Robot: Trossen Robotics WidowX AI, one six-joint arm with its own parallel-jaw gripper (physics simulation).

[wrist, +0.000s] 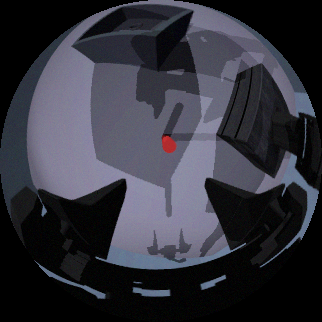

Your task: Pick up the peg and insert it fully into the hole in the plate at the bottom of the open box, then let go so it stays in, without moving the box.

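The red peg stands upright on the pale table near the middle of the wrist view, seen nearly end-on from above. My gripper is open, its two dark fingers wide apart at the lower left and lower right. The peg shows above the gap between the fingertips, and neither finger touches it. The dark open box is at the top left of the view. The hole in the plate at its bottom shows dimly in shadow; the box's near wall hides part of the plate.
A dark ribbed block on a dark jointed mount is at the right, beside the peg. The pale table carries several overlapping shadows around the peg and box. Its edge curves along the left and bottom of the view.
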